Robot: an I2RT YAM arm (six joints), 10 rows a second.
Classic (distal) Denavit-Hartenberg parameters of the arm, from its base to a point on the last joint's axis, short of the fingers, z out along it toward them. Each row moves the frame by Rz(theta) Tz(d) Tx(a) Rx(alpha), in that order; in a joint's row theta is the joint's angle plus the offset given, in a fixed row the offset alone. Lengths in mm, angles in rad.
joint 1: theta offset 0, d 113.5, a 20, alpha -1.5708
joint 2: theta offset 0, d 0, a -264, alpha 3.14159
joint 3: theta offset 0.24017, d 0, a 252.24, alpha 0
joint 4: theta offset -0.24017, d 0, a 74, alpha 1.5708
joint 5: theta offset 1.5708, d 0, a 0, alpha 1.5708
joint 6: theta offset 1.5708, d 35.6, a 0, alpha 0
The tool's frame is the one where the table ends.
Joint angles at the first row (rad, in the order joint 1, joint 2, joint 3, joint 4, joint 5, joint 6):
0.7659, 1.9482, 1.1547, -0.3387, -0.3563, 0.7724
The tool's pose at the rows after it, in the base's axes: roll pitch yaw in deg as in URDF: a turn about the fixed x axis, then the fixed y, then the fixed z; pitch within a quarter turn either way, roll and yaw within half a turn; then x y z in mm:
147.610 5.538 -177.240 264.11 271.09 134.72
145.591 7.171 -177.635 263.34 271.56 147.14
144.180 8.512 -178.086 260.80 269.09 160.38
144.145 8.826 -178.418 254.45 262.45 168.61
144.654 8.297 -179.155 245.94 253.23 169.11
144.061 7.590 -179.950 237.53 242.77 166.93
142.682 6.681 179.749 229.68 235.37 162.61
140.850 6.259 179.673 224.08 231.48 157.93
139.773 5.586 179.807 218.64 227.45 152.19
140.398 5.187 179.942 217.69 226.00 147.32
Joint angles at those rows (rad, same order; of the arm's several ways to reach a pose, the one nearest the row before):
0.7655, 1.9356, 1.1581, -0.3361, -0.3577, 0.7733
0.7674, 1.9007, 1.1547, -0.3201, -0.3620, 0.7817
0.7674, 1.8569, 1.1461, -0.3196, -0.3620, 0.7872
0.7669, 1.8095, 1.1197, -0.3350, -0.3566, 0.7901
0.7654, 1.7665, 1.0705, -0.3377, -0.3498, 0.8017
0.7594, 1.7228, 1.0070, -0.3148, -0.3602, 0.8162
0.7570, 1.6912, 0.9470, -0.2758, -0.3844, 0.8319
0.7577, 1.6733, 0.8982, -0.2226, -0.4090, 0.8466
0.7582, 1.6613, 0.8548, -0.1828, -0.4292, 0.8560
0.7570, 1.6691, 0.8445, -0.1789, -0.4280, 0.8519

